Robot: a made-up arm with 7 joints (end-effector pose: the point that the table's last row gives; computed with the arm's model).
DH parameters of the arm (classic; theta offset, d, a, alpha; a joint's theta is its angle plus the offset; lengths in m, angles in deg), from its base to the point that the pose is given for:
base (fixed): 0 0 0 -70
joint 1: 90 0 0 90
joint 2: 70 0 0 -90
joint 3: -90 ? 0.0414 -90
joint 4: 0 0 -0.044 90
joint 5: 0 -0.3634 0 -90
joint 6: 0 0 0 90
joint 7: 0 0 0 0
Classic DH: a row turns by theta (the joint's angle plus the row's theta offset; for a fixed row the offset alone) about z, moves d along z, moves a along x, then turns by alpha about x.
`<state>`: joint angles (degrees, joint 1 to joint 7).
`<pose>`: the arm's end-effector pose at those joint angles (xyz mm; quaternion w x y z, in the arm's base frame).
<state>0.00 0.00 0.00 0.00 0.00 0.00 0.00</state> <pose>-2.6 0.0 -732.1 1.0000 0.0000 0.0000 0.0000</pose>
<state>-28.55 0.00 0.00 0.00 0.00 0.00 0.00</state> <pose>326.5 -28.2 -654.7 0.9691 0.0000 -0.2317 -0.0843</pose>
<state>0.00 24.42 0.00 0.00 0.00 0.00 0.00</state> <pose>-2.6 302.7 -666.6 0.9774 0.2115 0.0000 0.0000</pose>
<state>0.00 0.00 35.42 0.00 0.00 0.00 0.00</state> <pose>-2.1 -1.5 -732.1 0.9526 0.0000 0.0000 0.3042</pose>
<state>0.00 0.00 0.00 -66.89 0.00 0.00 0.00</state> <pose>358.4 0.0 -551.8 0.8344 0.0000 -0.5511 0.0000</pose>
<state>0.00 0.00 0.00 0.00 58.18 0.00 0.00</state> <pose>-2.6 0.0 -732.1 0.8739 0.0000 0.0000 0.4862</pose>
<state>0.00 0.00 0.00 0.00 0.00 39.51 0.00</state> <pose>-2.6 0.0 -732.1 0.9411 0.0000 0.3380 0.0000</pose>
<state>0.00 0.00 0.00 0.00 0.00 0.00 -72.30</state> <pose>-2.6 0.0 -732.1 0.8075 0.0000 0.0000 -0.5899</pose>
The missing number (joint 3, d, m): -0.3687
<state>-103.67 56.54 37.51 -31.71 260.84 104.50 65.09</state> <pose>442.0 390.6 426.0 0.2043 0.3816 -0.2939 0.8522</pose>
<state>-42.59 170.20 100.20 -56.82 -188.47 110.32 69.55</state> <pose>-503.3 -134.2 444.3 0.8269 -0.1104 -0.3902 -0.3895</pose>
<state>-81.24 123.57 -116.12 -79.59 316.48 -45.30 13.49</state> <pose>200.2 583.8 -5.6 0.4877 0.2092 -0.0880 -0.8430</pose>
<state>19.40 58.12 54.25 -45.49 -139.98 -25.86 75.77</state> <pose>22.4 682.2 -188.9 0.8006 0.5323 0.0279 -0.2735</pose>
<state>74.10 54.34 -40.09 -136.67 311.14 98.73 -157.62</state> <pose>-152.0 12.7 -314.7 0.2823 0.1788 -0.4352 0.8360</pose>
